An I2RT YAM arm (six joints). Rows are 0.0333 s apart.
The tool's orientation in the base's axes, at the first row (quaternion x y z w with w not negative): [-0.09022 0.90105 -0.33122 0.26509]
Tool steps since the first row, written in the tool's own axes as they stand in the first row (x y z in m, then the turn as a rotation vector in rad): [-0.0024 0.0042 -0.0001 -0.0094 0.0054 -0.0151]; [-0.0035 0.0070 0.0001 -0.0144 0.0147 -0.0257]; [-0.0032 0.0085 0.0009 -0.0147 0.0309 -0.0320]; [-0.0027 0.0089 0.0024 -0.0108 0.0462 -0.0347]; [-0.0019 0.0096 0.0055 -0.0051 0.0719 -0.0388]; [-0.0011 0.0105 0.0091 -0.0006 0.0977 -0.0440]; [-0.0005 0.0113 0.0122 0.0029 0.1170 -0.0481]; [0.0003 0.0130 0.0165 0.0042 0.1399 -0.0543]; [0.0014 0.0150 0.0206 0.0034 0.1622 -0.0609]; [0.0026 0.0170 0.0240 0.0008 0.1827 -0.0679]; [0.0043 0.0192 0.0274 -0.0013 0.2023 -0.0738]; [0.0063 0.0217 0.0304 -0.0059 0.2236 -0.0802]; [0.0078 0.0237 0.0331 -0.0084 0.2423 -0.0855]
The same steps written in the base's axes. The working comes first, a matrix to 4 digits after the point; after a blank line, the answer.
The tool's axes in the first row as the columns of a matrix, in the base's axes (used below as rounded here):
[-0.8432 0.0130 0.5375]
[-0.3382 0.7643 -0.5491]
[-0.4179 -0.6447 -0.6400]

[0.0020 0.0041 -0.0016 -0.0001 0.0156 0.0101]; [0.0031 0.0065 -0.0031 -0.0015 0.0302 0.0130]; [0.0033 0.0071 -0.0047 -0.0044 0.0462 0.0067]; [0.0037 0.0064 -0.0061 -0.0089 0.0580 -0.0031]; [0.0047 0.0050 -0.0089 -0.0156 0.0780 -0.0194]; [0.0060 0.0034 -0.0121 -0.0219 0.0990 -0.0346]; [0.0071 0.0021 -0.0149 -0.0268 0.1149 -0.0459]; [0.0088 0.0008 -0.0191 -0.0309 0.1353 -0.0572]; [0.0101 -0.0003 -0.0234 -0.0335 0.1563 -0.0670]; [0.0109 -0.0011 -0.0274 -0.0348 0.1767 -0.0747]; [0.0114 -0.0018 -0.0317 -0.0359 0.1956 -0.0826]; [0.0113 -0.0022 -0.0361 -0.0352 0.2169 -0.0904]; [0.0115 -0.0027 -0.0397 -0.0357 0.2350 -0.0980]
